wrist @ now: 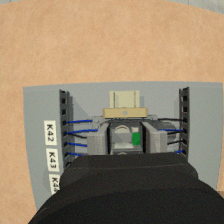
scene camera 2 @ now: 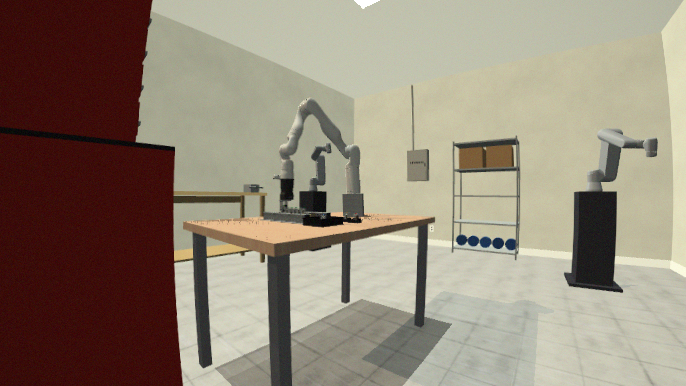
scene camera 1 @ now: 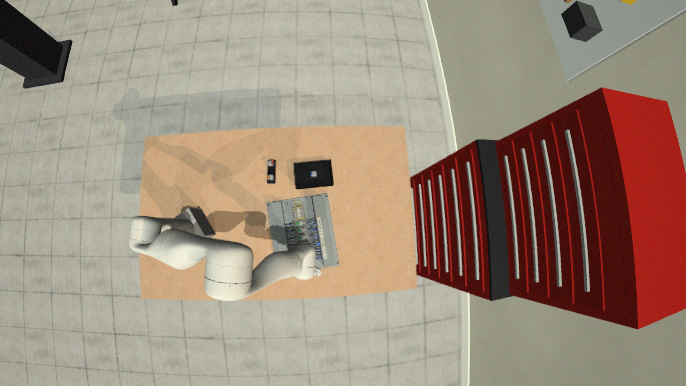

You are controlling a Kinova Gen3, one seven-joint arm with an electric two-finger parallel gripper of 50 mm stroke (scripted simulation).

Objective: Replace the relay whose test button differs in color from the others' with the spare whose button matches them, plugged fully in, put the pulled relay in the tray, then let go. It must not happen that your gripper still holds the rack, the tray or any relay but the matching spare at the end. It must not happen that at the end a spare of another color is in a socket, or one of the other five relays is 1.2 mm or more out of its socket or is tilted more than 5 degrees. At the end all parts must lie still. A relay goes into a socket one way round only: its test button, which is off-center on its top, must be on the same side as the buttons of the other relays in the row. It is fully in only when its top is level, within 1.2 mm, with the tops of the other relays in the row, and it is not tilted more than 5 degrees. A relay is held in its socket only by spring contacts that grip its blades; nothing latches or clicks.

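My gripper [wrist: 125, 133]. Black tray [scene camera 1: 324, 178]; in the wrist view, it is out of frame.
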